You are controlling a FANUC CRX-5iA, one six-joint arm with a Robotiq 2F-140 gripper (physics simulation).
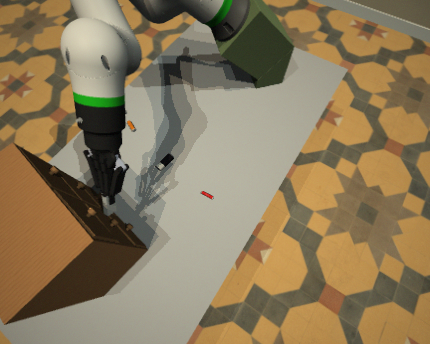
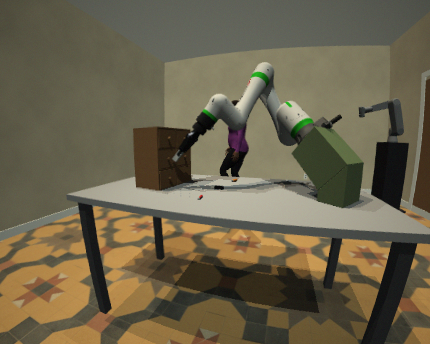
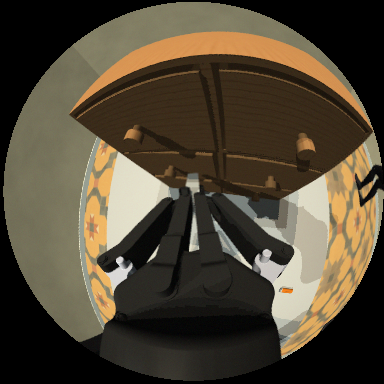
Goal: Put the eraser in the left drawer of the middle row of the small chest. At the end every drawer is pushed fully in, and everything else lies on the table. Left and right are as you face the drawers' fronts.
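The eraser, a small block with a black sleeve and a white end, lies on the table in front of the small chest. The chest has two columns and three rows of drawers, with round knobs; the fronts that show look flush. My gripper is shut and empty. It points down at a slant, its pale fingertips close in front of the fronts, just right of the left middle drawer's knob. Whether they touch cannot be told.
An orange piece and a red piece lie on the table. The arm's green base block stands at the table's other end. A person stands behind the table.
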